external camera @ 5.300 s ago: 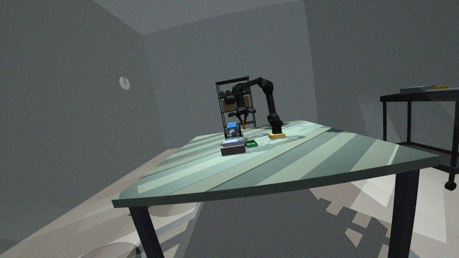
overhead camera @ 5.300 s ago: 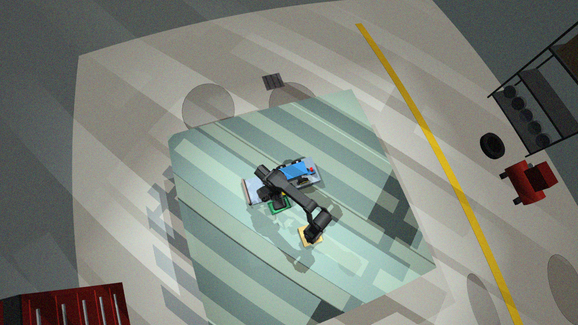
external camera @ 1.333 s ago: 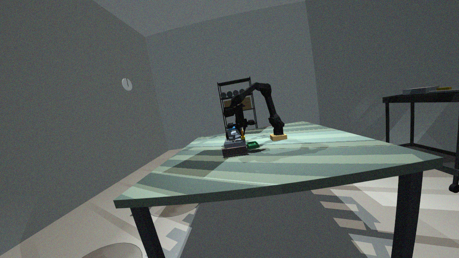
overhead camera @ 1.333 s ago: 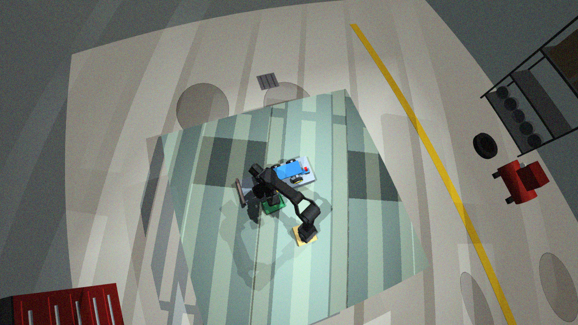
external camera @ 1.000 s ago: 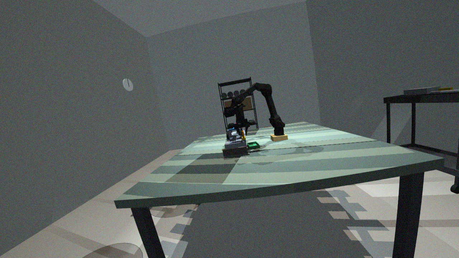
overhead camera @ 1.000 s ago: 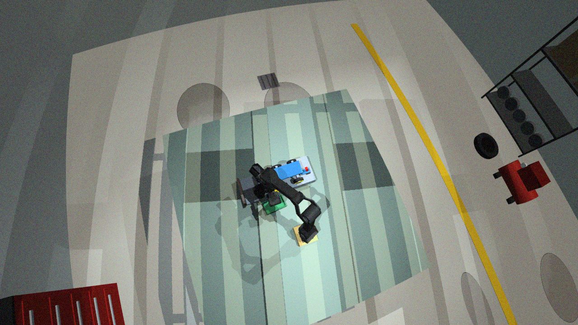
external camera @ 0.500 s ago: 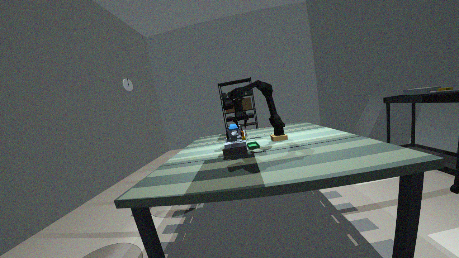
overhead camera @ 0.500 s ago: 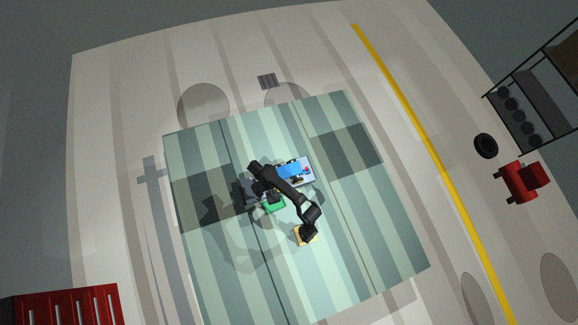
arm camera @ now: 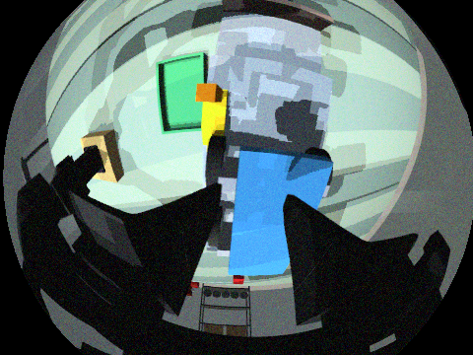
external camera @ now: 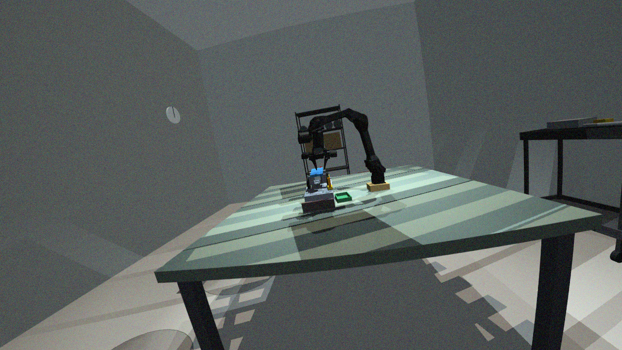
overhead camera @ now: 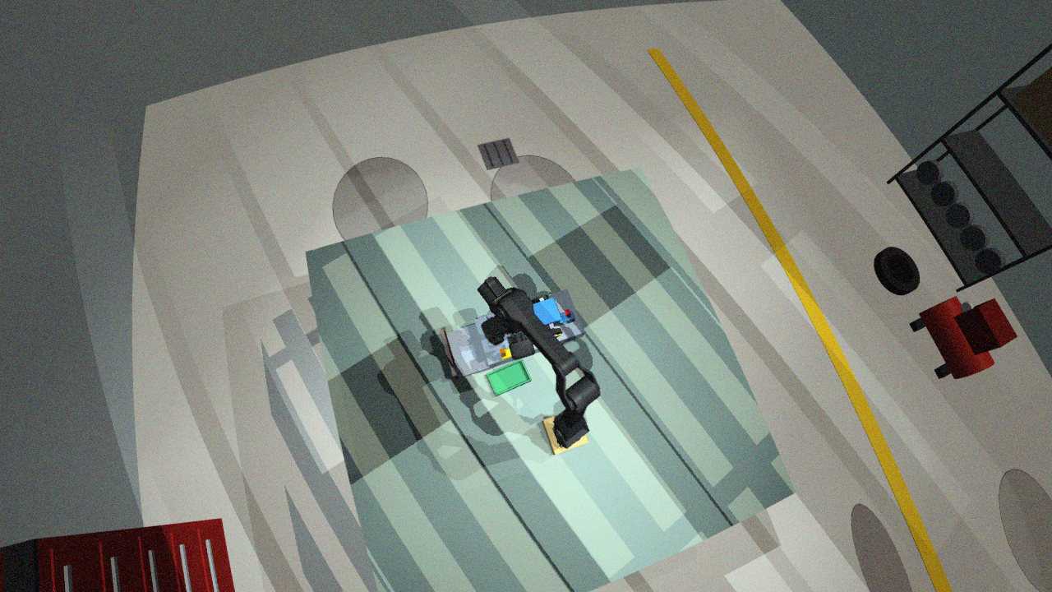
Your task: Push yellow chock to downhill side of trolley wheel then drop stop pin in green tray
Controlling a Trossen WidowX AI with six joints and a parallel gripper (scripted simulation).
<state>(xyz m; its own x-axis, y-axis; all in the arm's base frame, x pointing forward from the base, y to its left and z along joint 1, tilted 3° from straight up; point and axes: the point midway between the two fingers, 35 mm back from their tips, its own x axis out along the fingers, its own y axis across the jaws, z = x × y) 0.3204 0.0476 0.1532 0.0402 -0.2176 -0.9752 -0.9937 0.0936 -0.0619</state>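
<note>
Right now the red-headed stop pin is 17 cm to the right of my gripper tip, 4 cm below it and 1 cm behind it. Round my gripper tip: blue trolley (6 cm to the right, 5 cm below, 2 cm ahead); yellow chock (8 cm below, 4 cm behind, 3 cm to the left); grey ramp (12 cm below, 6 cm to the right, 2 cm ahead).
</note>
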